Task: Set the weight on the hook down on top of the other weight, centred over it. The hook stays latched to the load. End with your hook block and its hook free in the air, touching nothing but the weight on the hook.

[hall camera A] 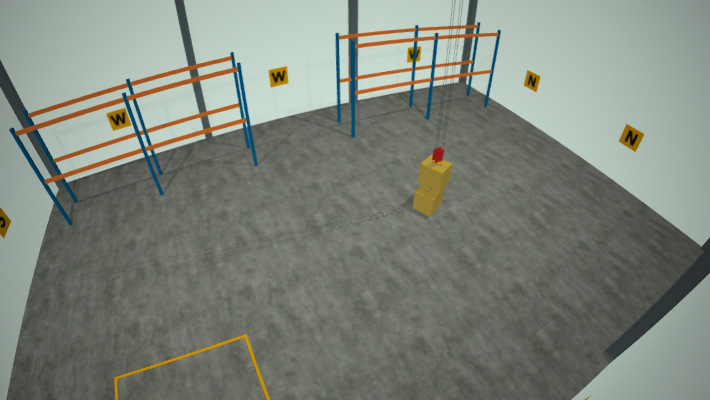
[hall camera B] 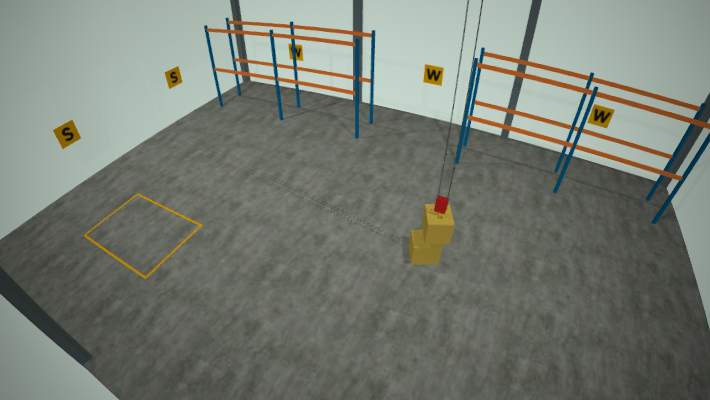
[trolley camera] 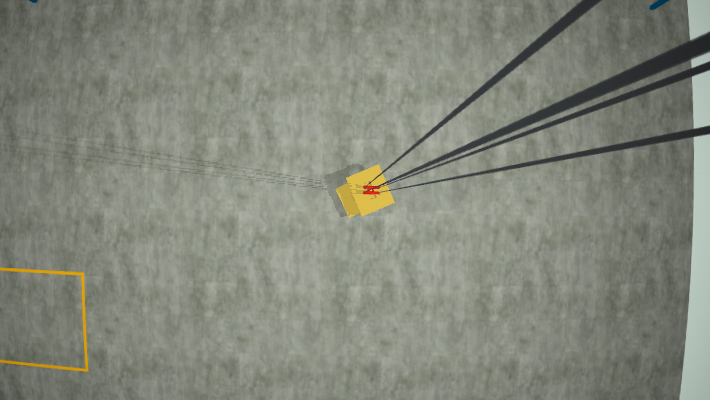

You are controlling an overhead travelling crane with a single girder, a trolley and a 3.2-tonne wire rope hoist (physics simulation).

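The yellow weight on the hook (hall camera A: 434,175) (hall camera B: 438,232) (trolley camera: 377,204) hangs upright under my red hook block (hall camera A: 438,154) (hall camera B: 441,204) (trolley camera: 371,190); the hook is latched to it. The other yellow weight (hall camera A: 427,202) (hall camera B: 425,255) (trolley camera: 347,201) stands on the floor below. The upper weight overlaps it but is off centre, to the right in the trolley view and in hall camera B. In hall camera A part of the lower weight's top and its eye show below the upper weight, which looks a little above it. The exact gap is hidden.
A blue and orange rack (hall camera A: 142,144) (hall camera B: 575,141) and a second rack (hall camera A: 353,90) (hall camera B: 357,90) stand along the W wall, away from the weights. A yellow floor rectangle (hall camera A: 180,356) (hall camera B: 170,210) (trolley camera: 85,322) lies well apart from them.
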